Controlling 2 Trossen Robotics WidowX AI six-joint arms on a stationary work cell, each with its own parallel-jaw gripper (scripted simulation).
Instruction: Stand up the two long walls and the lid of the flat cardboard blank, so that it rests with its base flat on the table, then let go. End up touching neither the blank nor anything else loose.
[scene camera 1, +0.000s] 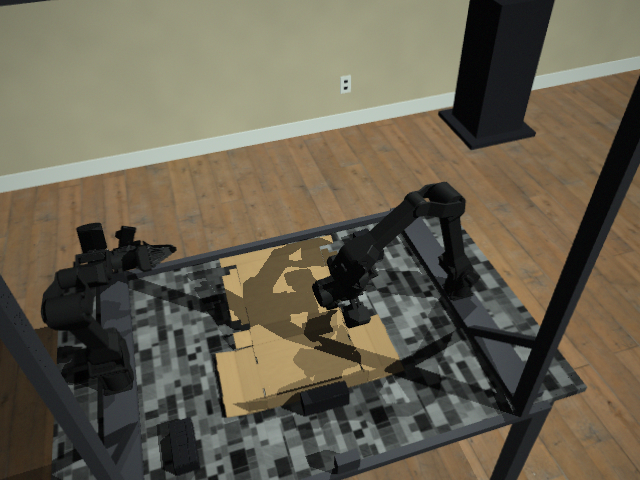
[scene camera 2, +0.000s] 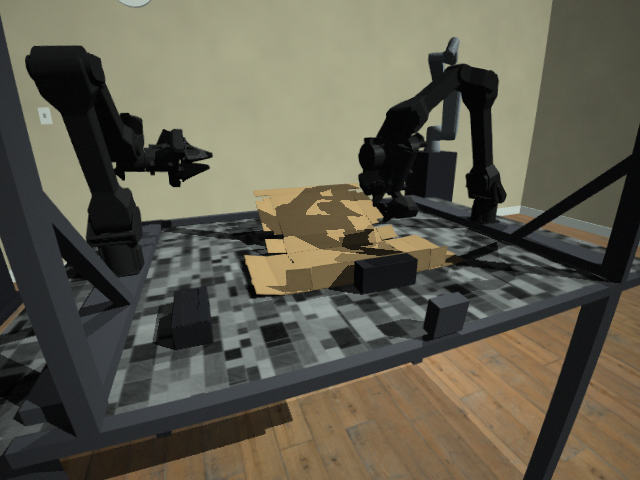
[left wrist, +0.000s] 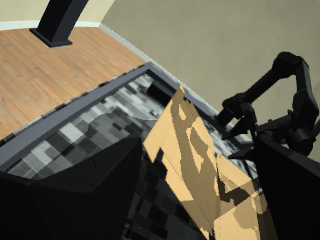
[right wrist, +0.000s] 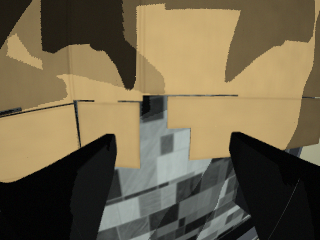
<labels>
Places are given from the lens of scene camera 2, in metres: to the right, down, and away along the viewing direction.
my left gripper (scene camera 2: 211, 161): -0.28, -0.20, 0.82
my right gripper (scene camera 2: 379, 214): 0.15, -0.07, 0.83
black block (scene camera 2: 371, 275): 0.09, 0.06, 0.55
</labels>
